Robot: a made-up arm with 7 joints.
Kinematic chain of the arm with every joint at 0, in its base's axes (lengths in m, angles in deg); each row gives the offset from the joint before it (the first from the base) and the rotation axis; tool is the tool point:
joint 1: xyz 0 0 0 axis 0 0.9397 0.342
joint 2: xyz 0 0 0 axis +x
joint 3: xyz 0 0 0 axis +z
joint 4: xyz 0.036 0 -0.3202 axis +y
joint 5: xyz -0.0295 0 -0.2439 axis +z
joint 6: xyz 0 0 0 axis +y
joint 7: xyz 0 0 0 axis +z
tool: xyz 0 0 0
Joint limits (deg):
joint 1: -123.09..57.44
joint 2: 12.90..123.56
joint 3: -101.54..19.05
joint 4: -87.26..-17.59
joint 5: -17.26..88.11
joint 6: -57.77..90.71
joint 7: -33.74..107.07
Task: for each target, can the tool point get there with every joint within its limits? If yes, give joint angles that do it. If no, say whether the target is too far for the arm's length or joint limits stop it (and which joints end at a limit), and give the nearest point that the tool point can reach.
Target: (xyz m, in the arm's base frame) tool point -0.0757 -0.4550 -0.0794
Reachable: no: joint limits stop it (at a limit: joint 1, joint 2, joint 3, joint 4) | nearest point -0.3038 -0.2524 -0.2280 | short by 0.339 m
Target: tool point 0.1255 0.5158 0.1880
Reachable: yes | joints -7.03 106.84 6.92 -28.27 2.80 59.70 29.18
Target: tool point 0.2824 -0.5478 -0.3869
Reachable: no: too far | nearest point 0.2750 -0.2427 -0.2710 | short by 0.326 m
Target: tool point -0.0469 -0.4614 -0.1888
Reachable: no: joint limits stop it (at a limit: joint 1, joint 2, joint 4) | nearest point -0.2759 -0.2431 -0.2697 | short by 0.327 m
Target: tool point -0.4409 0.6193 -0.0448
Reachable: no: too far | nearest point -0.3280 0.4618 -0.0342 | short by 0.194 m
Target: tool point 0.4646 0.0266 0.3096
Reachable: yes | joints -105.59 35.59 -5.66 -33.85 47.86 -1.15 13.46
